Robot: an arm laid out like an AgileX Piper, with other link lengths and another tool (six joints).
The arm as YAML. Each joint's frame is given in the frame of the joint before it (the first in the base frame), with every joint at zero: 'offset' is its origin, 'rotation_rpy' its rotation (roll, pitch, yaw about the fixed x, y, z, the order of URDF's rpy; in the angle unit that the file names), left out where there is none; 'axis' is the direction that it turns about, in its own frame. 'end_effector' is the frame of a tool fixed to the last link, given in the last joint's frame.
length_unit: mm
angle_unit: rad
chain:
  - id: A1
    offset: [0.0, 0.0, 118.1]
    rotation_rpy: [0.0, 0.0, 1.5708]
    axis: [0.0, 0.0, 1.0]
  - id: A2
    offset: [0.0, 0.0, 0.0]
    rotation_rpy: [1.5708, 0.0, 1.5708]
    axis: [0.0, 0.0, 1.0]
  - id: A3
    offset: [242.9, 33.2, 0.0]
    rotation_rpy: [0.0, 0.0, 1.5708]
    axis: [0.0, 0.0, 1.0]
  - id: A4
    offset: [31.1, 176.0, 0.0]
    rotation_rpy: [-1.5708, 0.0, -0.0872]
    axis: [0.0, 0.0, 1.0]
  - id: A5
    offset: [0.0, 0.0, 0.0]
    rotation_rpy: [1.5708, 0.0, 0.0]
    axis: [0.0, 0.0, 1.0]
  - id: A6
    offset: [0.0, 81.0, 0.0]
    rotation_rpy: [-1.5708, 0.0, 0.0]
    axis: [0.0, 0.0, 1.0]
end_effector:
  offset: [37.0, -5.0, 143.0]
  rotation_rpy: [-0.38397, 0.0, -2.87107]
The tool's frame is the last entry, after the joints.
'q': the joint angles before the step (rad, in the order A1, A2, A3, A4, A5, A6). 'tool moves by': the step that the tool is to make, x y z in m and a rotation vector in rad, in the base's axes. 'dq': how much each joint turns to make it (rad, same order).
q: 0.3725 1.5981 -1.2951 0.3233 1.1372 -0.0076
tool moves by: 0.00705 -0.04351 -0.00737 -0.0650 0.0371 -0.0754
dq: -0.1258 0.0000 -0.0008 -0.0516 0.0647 -0.0220
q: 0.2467 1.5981 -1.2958 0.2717 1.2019 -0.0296
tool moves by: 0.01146 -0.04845 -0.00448 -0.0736 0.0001 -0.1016
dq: -0.1265 -0.0001 -0.0011 -0.0740 0.0163 -0.0055
